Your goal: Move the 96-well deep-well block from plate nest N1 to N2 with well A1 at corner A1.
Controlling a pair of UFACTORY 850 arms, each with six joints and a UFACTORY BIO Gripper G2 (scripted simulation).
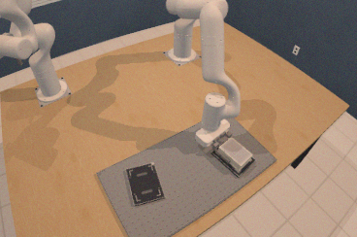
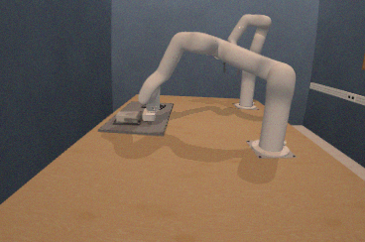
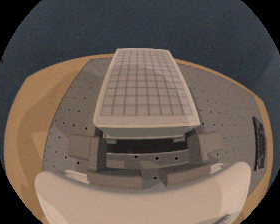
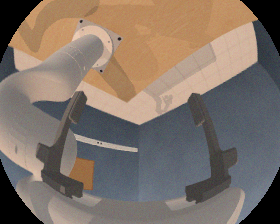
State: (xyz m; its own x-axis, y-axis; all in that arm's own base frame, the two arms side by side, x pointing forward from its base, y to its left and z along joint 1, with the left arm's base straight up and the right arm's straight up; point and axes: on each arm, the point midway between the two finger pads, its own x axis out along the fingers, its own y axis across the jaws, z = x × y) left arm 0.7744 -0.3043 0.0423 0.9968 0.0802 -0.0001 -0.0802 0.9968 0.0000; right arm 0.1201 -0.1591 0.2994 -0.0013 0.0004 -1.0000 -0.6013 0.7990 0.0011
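Observation:
The pale deep-well block is 1 cm ahead of my left hand.

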